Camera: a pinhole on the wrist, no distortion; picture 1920 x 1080 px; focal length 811.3 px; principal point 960.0 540.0 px. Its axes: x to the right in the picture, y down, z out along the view. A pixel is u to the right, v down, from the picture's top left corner.
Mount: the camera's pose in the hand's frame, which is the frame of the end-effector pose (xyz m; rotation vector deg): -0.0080 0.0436 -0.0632 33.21 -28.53 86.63
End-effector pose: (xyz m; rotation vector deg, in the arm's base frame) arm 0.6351 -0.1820 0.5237 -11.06 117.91 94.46
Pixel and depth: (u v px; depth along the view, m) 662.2 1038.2 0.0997
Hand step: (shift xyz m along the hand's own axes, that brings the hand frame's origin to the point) -0.0643 -0.0495 -0.0068
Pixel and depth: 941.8 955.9 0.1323
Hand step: -0.0690 -0.0444 0.0400
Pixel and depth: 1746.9 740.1 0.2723
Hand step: -0.0589 0.0733 0.3175
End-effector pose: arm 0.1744 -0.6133 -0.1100 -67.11 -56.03 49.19
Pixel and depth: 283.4 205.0 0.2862
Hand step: 0.1227 -0.3193 0.0008
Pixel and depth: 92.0 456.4 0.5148
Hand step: 0.0667 -0.7071 -0.0179
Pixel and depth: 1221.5 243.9 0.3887
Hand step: 0.1546 -0.1024 0.3098
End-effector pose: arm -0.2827 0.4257 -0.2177 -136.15 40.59 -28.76
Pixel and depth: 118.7 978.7 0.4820
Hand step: -0.2478 -0.6551 0.0032
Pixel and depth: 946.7 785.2 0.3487
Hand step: -0.0954 -0.1847 0.2069
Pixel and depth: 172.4 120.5 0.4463
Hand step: 0.2417 -0.5682 -0.0042
